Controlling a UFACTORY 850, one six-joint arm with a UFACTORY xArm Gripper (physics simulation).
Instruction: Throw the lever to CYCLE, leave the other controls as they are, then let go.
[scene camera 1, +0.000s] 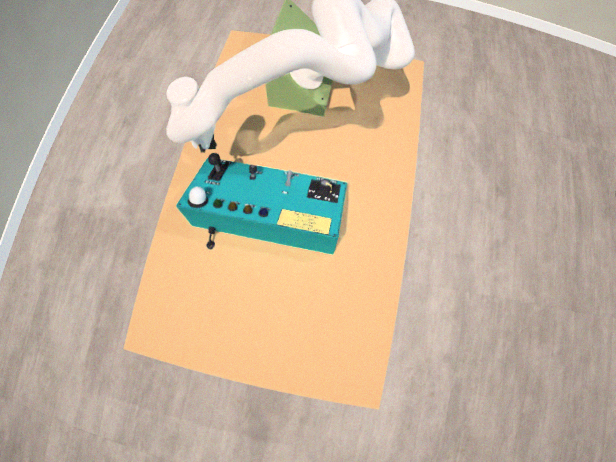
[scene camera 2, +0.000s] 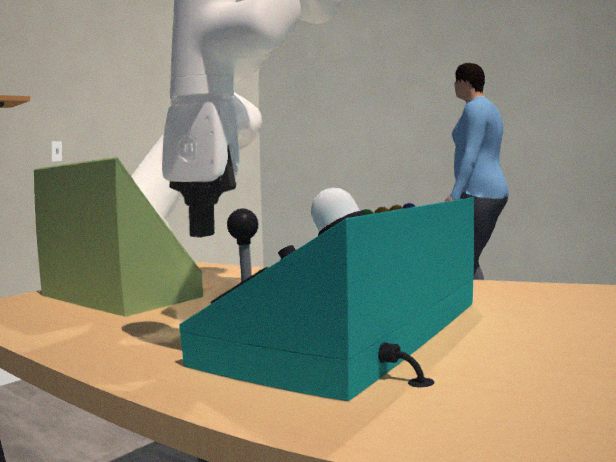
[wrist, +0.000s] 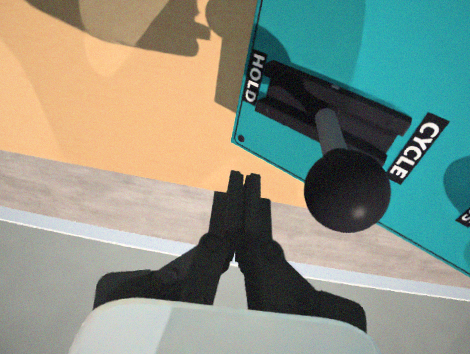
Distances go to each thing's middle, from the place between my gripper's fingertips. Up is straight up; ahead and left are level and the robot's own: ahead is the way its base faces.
Labels:
Now: the lever (scene camera 2: 242, 224) 50 mm ahead of my hand, 20 mm to the left of it and 20 mm below it. The rest, counted from my hand: teal control box (scene camera 2: 331, 318) 150 mm ahead, 190 mm to the left, 70 mm below.

